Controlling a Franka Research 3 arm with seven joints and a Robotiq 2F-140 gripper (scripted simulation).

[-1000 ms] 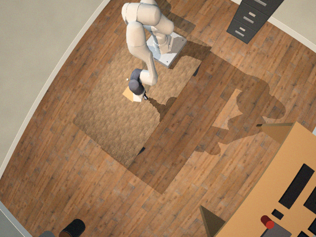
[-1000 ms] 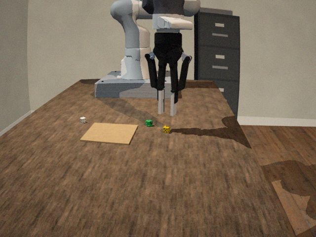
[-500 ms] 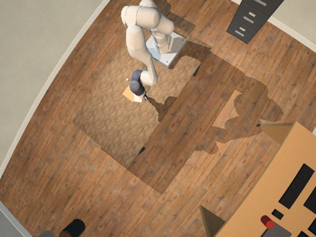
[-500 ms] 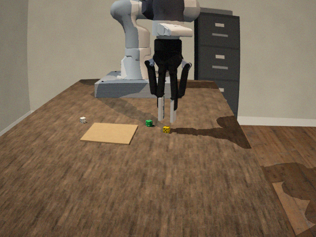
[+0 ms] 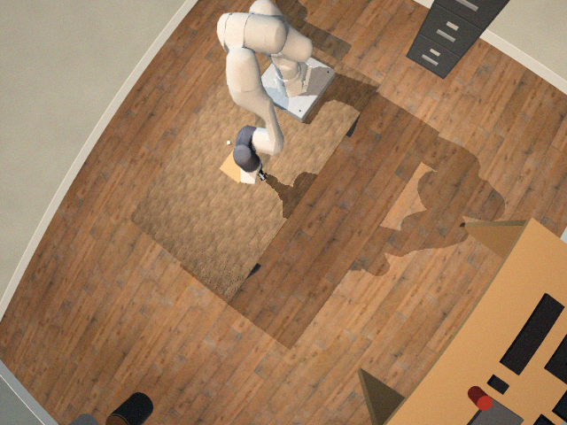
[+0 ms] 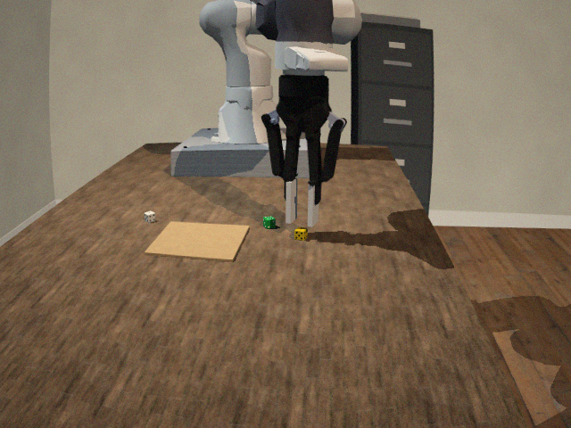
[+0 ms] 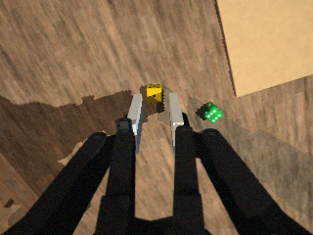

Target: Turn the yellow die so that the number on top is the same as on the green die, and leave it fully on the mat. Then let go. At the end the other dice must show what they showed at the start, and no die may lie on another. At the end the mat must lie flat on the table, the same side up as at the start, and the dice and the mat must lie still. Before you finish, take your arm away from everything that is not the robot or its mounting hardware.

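Right now my hand is 10 mm short of the yellow die and 50 mm above it. From my hand the other things lie so: white die 100 mm behind, 260 mm to the right, 50 mm below; tan mat 160 mm to the right, 50 mm below; green die 50 mm behind, 50 mm to the right, 50 mm below.
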